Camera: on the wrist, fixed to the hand. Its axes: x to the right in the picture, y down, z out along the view.
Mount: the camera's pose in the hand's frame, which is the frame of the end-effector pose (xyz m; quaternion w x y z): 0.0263 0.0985 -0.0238 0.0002 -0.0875 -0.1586 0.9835
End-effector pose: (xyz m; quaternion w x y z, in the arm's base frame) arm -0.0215 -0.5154 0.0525 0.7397 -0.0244 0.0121 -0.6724
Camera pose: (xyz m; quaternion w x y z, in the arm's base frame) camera 0.0777 -0.5327 0.0240 0.6612 -0.1595 -0.0345 0.7323
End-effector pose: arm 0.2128 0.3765 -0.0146 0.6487 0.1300 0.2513 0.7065
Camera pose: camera 0.1135 0.3947 0.0133 0.6435 -0.3025 0.2925 -0.6395
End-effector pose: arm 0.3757 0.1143 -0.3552 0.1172 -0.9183 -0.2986 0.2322
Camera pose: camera 0.4549 0.0501 -0.3789 0.3560 0.2673 -0.8641 -0.2348
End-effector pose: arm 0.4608 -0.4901 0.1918 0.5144 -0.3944 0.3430 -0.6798
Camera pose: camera 0.4777 -0.5374 0.0999 0.6886 0.1844 0.3659 0.5983
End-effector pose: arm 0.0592 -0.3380 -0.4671 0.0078 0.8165 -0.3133 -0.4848
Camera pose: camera 0.0373 -0.4377 -0.4440 0.4986 -0.3855 -0.7619 -0.1493
